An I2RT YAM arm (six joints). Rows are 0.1 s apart.
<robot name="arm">
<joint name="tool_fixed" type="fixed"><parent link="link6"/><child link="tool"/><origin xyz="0 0 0" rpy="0 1.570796 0"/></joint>
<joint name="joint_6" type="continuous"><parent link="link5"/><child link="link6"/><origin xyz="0.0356 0 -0.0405"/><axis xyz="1 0 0"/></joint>
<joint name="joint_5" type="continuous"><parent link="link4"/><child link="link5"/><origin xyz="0.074 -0.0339 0.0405"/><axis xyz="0 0 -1"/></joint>
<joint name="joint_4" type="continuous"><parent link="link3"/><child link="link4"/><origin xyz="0.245 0.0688 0.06"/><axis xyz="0 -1 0"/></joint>
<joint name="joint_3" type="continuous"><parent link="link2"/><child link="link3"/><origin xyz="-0.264 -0.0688 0"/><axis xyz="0 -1 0"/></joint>
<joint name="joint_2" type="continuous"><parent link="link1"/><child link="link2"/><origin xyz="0.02 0.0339 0.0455"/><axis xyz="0 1 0"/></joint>
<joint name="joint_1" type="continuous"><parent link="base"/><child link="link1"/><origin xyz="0 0 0.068"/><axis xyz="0 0 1"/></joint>
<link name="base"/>
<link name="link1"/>
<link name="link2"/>
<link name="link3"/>
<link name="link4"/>
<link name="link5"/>
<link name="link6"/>
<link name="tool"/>
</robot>
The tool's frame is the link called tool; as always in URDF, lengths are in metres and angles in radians. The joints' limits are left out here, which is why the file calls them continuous.
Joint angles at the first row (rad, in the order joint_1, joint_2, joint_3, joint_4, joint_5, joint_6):
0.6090, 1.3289, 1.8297, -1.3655, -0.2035, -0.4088
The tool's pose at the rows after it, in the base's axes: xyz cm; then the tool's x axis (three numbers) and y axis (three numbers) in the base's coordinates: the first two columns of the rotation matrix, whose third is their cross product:
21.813, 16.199, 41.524, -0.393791, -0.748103, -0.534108, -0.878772, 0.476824, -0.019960
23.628, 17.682, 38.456, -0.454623, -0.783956, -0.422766, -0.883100, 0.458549, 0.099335
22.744, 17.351, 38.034, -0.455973, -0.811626, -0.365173, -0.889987, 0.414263, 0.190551
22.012, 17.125, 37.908, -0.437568, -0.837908, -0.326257, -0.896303, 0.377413, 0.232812
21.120, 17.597, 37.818, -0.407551, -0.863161, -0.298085, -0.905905, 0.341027, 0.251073
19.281, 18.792, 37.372, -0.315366, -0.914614, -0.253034, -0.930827, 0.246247, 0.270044
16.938, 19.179, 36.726, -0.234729, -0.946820, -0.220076, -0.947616, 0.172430, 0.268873
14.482, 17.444, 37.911, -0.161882, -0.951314, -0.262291, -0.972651, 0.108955, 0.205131
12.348, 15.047, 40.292, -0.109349, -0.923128, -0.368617, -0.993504, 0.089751, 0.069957
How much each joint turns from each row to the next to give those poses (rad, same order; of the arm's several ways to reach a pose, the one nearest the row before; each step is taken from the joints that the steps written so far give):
0.0004, 0.1770, -0.0107, 0.0027, -0.0225, -0.0007
-0.0004, 0.1015, -0.0064, -0.0576, -0.0546, -0.0004
0.0004, 0.0045, -0.0019, -0.0988, -0.0660, -0.0347
0.0053, 0.0000, 0.0000, -0.0683, -0.0255, -0.0378
0.0325, 0.0000, -0.0012, -0.0378, -0.0031, -0.0137
0.0774, -0.0023, -0.0183, -0.0473, 0.0042, -0.0397
0.0748, -0.0473, -0.0740, -0.0064, 0.0191, -0.0156
0.0286, -0.1113, -0.0523, -0.0004, 0.0286, -0.0343
0.0053, -0.1309, -0.0060, 0.0388, 0.0450, -0.0103

